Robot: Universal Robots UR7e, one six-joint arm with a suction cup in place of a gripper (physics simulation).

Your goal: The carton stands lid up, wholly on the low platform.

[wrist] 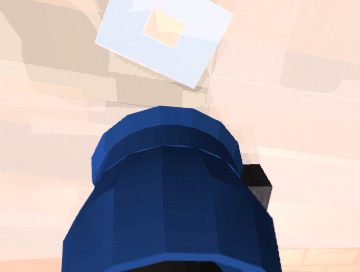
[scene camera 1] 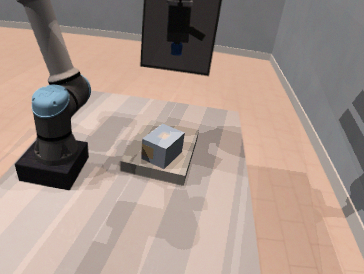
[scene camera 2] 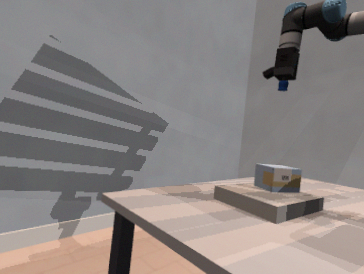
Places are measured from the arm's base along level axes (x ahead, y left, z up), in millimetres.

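Pixels of known places: hand, its tool point: point(wrist: 168, 174) point(scene camera 1: 176, 53) point(scene camera 2: 282, 89); arm's base, origin of its link: point(scene camera 1: 56, 152).
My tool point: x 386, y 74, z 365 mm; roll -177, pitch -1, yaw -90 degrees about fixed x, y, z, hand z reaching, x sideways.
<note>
Ahead of a thing's pixels: the offset from my tool point to its top centre. Level surfaces: height alone.
The blue-grey carton @[8 mm right, 11 mm back, 302 mm down] point(scene camera 1: 163, 146) point(scene camera 2: 278, 178) point(wrist: 200, 50) stands upright and flat on the low platform @[67 mm left, 8 mm back, 391 mm down] point(scene camera 1: 150, 171) point(scene camera 2: 245, 200). Its top face bears a small tan square, and its sides show tan patches and a white printed label. Its base lies within the platform's edges in both scene views. My gripper, a blue suction cup point(scene camera 1: 176, 49) point(scene camera 2: 283, 86) point(wrist: 167, 125), hangs high above the carton and apart from it. The cup is open and holds nothing. In the wrist view the carton's top shows beyond the cup.
The table @[439 mm down] point(scene camera 1: 220, 225) point(scene camera 2: 150, 197) carries the platform and the arm's black base point(scene camera 1: 50, 170), which stands left of the platform in the first scene view. A dark upright panel point(scene camera 1: 155, 57) stands behind the table. Walls rise beyond the table.
</note>
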